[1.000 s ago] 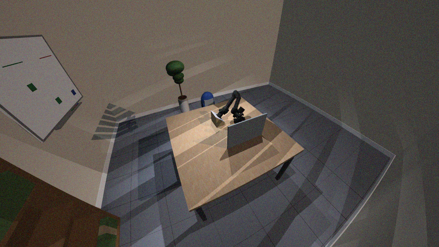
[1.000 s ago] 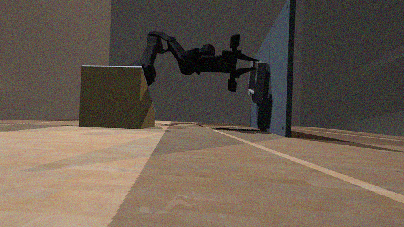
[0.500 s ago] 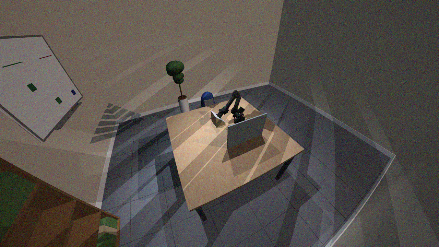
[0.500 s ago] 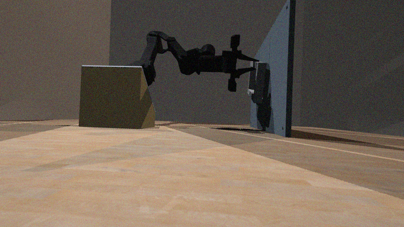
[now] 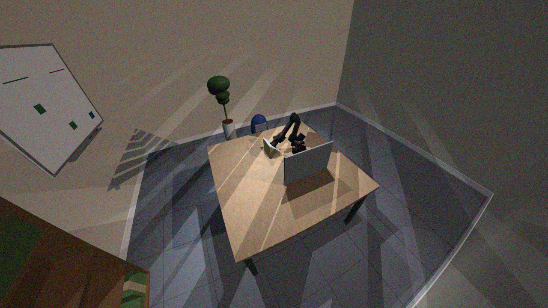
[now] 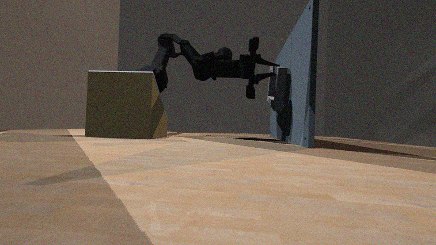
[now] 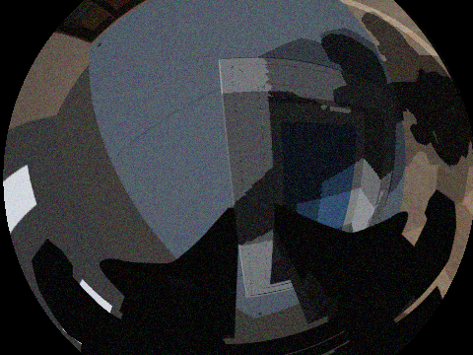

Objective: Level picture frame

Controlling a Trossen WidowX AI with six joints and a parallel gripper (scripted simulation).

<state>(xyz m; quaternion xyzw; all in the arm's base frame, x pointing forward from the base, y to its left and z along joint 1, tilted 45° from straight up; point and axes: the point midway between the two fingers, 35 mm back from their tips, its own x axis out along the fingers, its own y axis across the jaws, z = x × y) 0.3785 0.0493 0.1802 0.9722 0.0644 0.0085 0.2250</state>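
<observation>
Right now my gripper tip is 20 mm to the right of the picture frame and 50 mm above it. Also, from my gripper tip: wall panel (20 mm ahead, 70 mm below).
</observation>
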